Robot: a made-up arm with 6 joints.
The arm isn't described. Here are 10 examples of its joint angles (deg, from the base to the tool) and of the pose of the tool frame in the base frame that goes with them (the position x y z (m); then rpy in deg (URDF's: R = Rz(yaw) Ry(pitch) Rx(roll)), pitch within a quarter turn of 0, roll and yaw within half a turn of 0).
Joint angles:
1: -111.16 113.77 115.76 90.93 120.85 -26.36
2: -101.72 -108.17 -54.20 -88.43 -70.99 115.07
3: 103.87 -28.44 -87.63 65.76 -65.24 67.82
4: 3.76 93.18 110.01 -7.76 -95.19 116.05
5: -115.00 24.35 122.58 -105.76 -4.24 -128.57
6: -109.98 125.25 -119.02 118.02 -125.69 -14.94
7: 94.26 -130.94 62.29 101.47 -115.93 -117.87
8: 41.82 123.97 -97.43 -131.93 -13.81 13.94
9: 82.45 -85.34 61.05 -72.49 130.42 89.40
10: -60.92 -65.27 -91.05 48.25 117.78 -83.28
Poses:
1: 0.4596 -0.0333 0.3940 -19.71 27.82 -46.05
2: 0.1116 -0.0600 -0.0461 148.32 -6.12 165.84
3: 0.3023 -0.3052 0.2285 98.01 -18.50 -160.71
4: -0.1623 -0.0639 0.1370 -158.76 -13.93 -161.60
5: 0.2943 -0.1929 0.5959 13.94 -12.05 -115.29
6: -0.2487 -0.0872 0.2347 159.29 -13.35 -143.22
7: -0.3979 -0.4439 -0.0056 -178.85 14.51 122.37
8: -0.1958 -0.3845 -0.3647 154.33 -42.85 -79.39
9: -0.1430 -0.2902 0.0374 139.37 -26.76 150.40
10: -0.2211 -0.6961 -0.1723 -130.84 -14.97 168.78
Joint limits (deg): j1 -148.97..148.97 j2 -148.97..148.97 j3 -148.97..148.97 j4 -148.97..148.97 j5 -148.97..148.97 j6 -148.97..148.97
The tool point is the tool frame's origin. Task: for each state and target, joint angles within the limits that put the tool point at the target. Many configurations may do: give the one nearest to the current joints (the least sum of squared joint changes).
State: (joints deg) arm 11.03 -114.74 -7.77 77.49 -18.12 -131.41
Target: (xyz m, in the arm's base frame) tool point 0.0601 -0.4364 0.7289
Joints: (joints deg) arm 17.43 -89.76 43.05 69.29 -15.96 -147.32
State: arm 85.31 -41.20 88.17 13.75 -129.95 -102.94
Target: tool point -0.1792 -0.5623 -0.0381
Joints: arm 75.42 -33.03 82.72 30.25 -126.20 -105.11
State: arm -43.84 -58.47 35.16 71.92 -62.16 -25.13
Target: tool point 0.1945 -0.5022 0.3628
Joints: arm -52.99 -63.87 47.33 48.36 -72.90 -33.04
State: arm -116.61 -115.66 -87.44 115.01 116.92 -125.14
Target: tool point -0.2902 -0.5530 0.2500
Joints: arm -147.16 -99.34 -80.00 109.05 137.88 -141.87
